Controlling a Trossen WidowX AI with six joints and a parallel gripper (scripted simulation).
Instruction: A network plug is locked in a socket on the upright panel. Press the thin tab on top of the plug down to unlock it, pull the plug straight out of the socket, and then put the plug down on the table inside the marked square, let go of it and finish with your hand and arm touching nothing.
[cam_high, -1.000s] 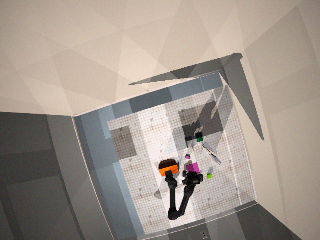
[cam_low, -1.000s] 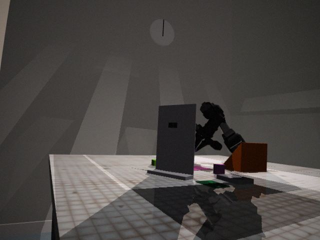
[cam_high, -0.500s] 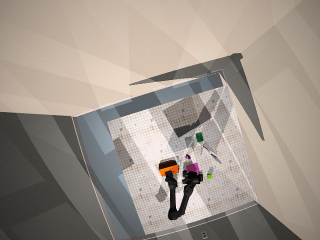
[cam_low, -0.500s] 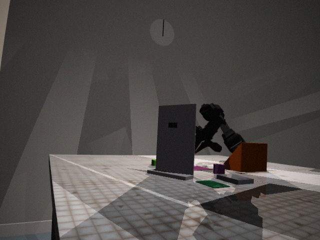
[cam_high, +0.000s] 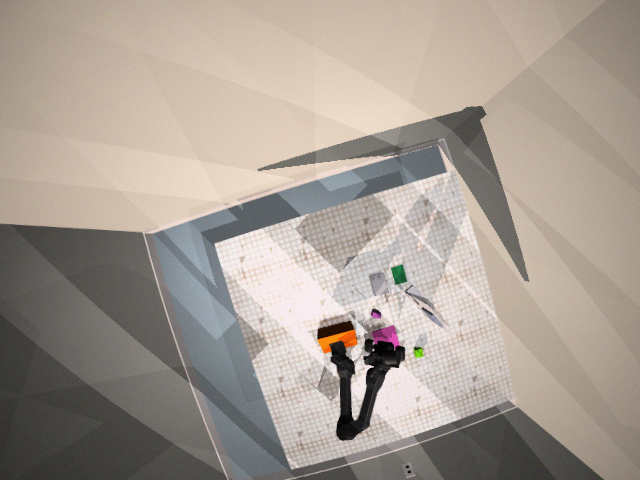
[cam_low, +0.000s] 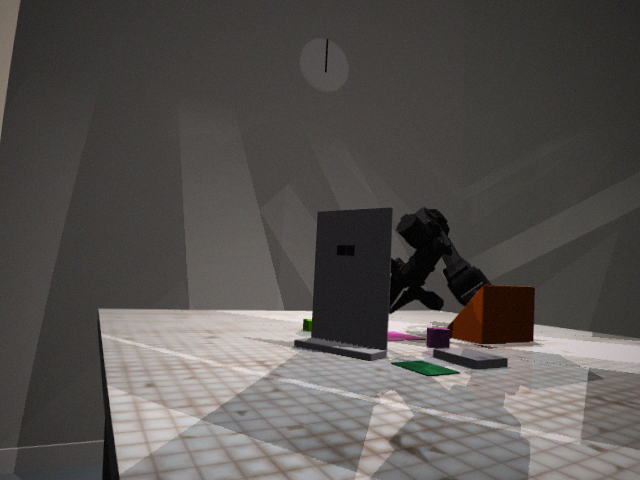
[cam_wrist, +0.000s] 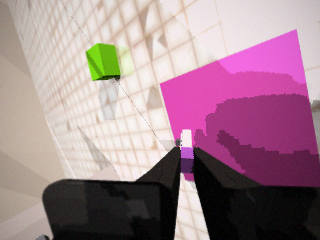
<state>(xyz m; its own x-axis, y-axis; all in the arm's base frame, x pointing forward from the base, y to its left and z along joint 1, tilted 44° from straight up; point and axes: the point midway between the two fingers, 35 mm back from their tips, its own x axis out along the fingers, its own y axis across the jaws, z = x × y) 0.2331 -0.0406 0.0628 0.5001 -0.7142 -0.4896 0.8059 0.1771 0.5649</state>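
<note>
The flat magenta square is 10 mm behind my gripper tip and 60 mm below it. From my gripper tip the other things lie so: small lime cube: 130 mm ahead, 120 mm to the right, 40 mm below; then purple network plug: right at my gripper tip; then upright panel: 200 mm ahead, 120 mm to the left, 60 mm above.
</note>
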